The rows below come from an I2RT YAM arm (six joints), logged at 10 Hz.
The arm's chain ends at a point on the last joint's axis. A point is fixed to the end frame.
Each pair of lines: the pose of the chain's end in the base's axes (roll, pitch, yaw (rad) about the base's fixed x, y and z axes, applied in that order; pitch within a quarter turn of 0, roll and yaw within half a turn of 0; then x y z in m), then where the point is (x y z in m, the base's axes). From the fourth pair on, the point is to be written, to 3 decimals.
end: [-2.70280 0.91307 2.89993 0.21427 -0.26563 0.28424]
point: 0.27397 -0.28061 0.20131
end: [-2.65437 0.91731 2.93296 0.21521 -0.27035 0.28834]
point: 0.27462 -0.28811 0.20575
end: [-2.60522 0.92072 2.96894 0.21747 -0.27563 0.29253]
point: 0.27663 -0.29604 0.21038
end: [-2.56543 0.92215 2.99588 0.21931 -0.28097 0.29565]
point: 0.278 -0.304 0.214
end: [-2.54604 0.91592 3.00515 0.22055 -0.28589 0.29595]
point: 0.279 -0.310 0.214
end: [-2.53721 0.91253 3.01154 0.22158 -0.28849 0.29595]
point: 0.279 -0.313 0.214
